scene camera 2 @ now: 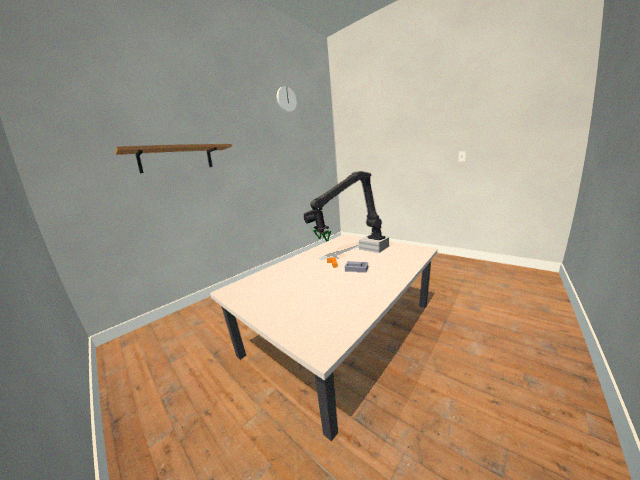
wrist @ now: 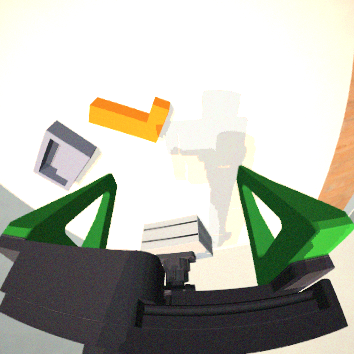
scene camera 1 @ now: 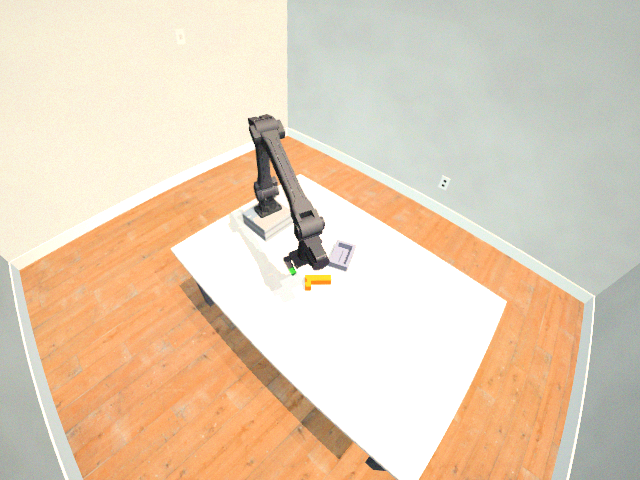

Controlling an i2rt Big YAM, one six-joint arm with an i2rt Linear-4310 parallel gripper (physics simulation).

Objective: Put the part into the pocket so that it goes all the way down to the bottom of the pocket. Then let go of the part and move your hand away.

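Frame: origin at the arm's base, x down, y left, z ahead, level; millimetres.
Seen in the pictures: gripper, fingertip midpoint: [scene camera 2: 323,240] [wrist: 173,175] [scene camera 1: 303,269]; arm's base, origin of the base link: [scene camera 2: 376,238] [wrist: 175,256] [scene camera 1: 268,209].
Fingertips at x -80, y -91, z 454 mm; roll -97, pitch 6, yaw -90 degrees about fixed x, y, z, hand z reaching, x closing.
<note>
Pixels of each thing's top centre, then the offset from my fingertips to it. Level surfaces: height alone.
- orange L-shaped block, middle of its top: [wrist: 125,115] [scene camera 1: 318,280] [scene camera 2: 331,260] dz +0, dx +132, dy +74 mm
- grey-lilac block with the L-shaped pocket, middle of its top: [wrist: 57,165] [scene camera 1: 342,252] [scene camera 2: 356,264] dz -60, dx +126, dy +251 mm
- white table, its level: dx +162 mm
The part, an orange L-shaped block [scene camera 1: 319,279] [scene camera 2: 332,262] [wrist: 122,120], lies flat on the table. The grey-lilac block with the L-shaped pocket [scene camera 1: 338,267] [scene camera 2: 356,268] [wrist: 75,138] sits apart from it, nearer the arm's base. The pocket holds no part. My gripper [scene camera 2: 323,239] [wrist: 173,175] is open with wide-spread green fingers and nothing between them. It points down and hangs above the table, on the base side of the part. In the wrist view the part is beyond the fingertips, up and to the left. In scene camera 1 the wrist hides one finger.
The arm's base stands on a grey-white plinth [scene camera 1: 266,223] [scene camera 2: 373,244] [wrist: 172,232] at one end of the white table [scene camera 1: 392,330] [scene camera 2: 310,310]. A wooden shelf [scene camera 2: 175,148] and a clock [scene camera 2: 286,98] are on the wall. The arm's shadow falls on the table.
</note>
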